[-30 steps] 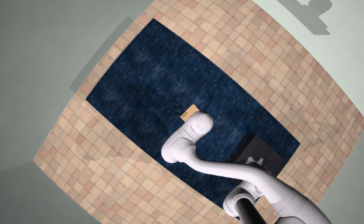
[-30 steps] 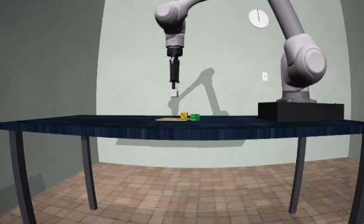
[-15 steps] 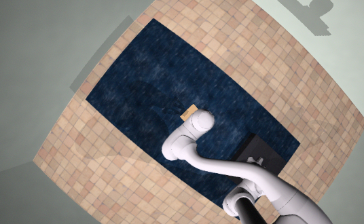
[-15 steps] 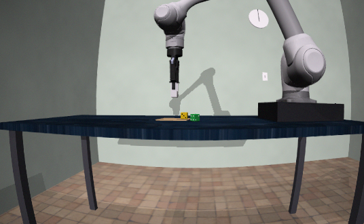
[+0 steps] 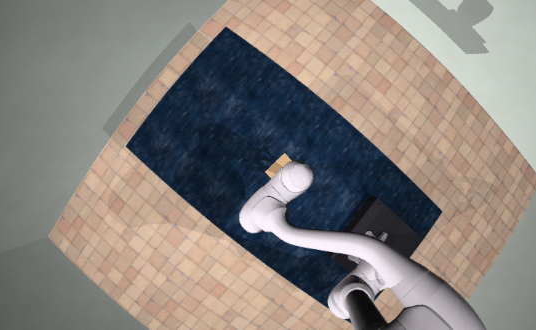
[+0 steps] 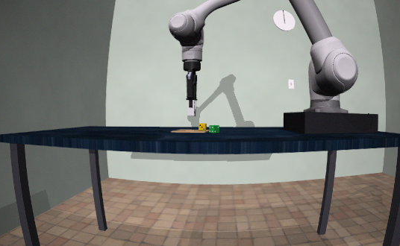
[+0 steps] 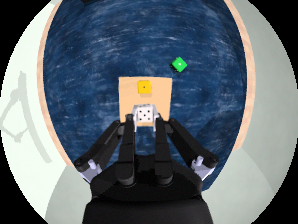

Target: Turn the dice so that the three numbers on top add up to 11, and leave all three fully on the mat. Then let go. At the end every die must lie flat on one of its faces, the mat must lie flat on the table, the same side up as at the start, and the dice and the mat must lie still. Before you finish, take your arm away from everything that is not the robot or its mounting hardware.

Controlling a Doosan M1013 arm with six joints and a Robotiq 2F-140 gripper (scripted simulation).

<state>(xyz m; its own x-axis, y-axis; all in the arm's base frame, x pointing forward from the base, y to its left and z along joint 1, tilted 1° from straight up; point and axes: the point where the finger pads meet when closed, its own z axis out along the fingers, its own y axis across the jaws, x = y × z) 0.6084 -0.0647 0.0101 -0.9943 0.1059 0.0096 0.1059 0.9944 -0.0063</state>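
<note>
The tan mat lies 10 cm below my hand. From my hand the other things lie so: white die: 2 cm below; then green die: 10 cm to the left, 9 cm behind, 8 cm below; then yellow die: 8 cm below, 5 cm behind.
</note>
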